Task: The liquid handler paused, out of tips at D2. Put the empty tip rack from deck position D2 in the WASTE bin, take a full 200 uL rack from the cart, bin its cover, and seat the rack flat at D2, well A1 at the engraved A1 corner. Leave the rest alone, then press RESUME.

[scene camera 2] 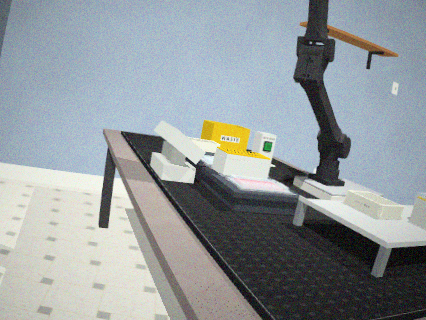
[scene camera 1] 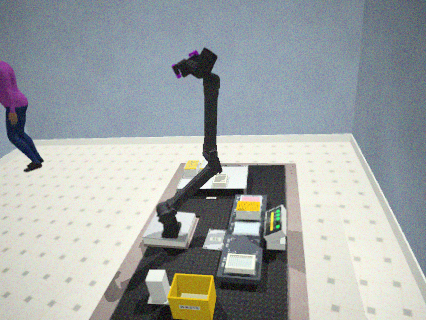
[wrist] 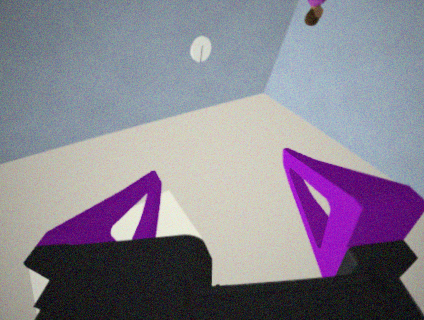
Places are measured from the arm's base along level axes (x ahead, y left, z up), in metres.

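Pixels of known places: gripper, fingertip midpoint: (scene camera 1: 180, 60) (wrist: 217, 166); arm's base at its link origin: (scene camera 2: 325, 181) (scene camera 1: 172, 230).
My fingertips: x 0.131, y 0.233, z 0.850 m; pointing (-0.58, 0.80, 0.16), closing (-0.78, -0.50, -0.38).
Ahead of a thing's pixels: the offset from my fingertips to its top centre. "spot": to the spot under its first point.
My gripper (scene camera 1: 185, 63) (wrist: 217, 166) is open and empty, raised high above the table. The deck (scene camera 1: 223, 267) (scene camera 2: 235, 199) carries a yellow-topped tip rack {dx +0.286, dy -0.116, dz -0.771 m} (scene camera 1: 248, 209) (scene camera 2: 241, 164), a pink-topped plate {dx +0.295, dy +0.007, dz -0.818 m} (scene camera 1: 251, 198) (scene camera 2: 260, 185), a pale blue plate {dx +0.276, dy -0.240, dz -0.818 m} (scene camera 1: 247, 228) and, at its front end, a cream rack {dx +0.258, dy -0.487, dz -0.801 m} (scene camera 1: 241, 263). A bare slot {spot: dx +0.265, dy -0.357, dz -0.832 m} (scene camera 1: 243, 245) lies between the last two. The yellow WASTE bin {dx +0.076, dy -0.678, dz -0.744 m} (scene camera 1: 192, 307) (scene camera 2: 225, 132) has something pale inside. The white cart {dx +0.043, dy +0.280, dz -0.814 m} (scene camera 1: 240, 176) (scene camera 2: 345, 215) holds a yellow-topped rack (scene camera 1: 192, 167) (scene camera 2: 420, 212) and a cream box {dx +0.095, dy +0.211, dz -0.788 m} (scene camera 1: 220, 180) (scene camera 2: 373, 204). The green RESUME button {spot: dx -0.087, dy -0.588, dz -0.798 m} (scene camera 2: 268, 146) shows in scene camera 2.
A tilted status panel {spot: dx +0.421, dy -0.307, dz -0.761 m} (scene camera 1: 275, 227) with green and yellow bars stands right of the deck. A white block {dx -0.087, dy -0.626, dz -0.750 m} (scene camera 1: 158, 286) stands beside the bin. A flat labelled pad {spot: dx +0.113, dy -0.275, dz -0.871 m} (scene camera 1: 215, 239) lies between arm base and deck. A person (scene camera 1: 16, 110) is on the floor at far left.
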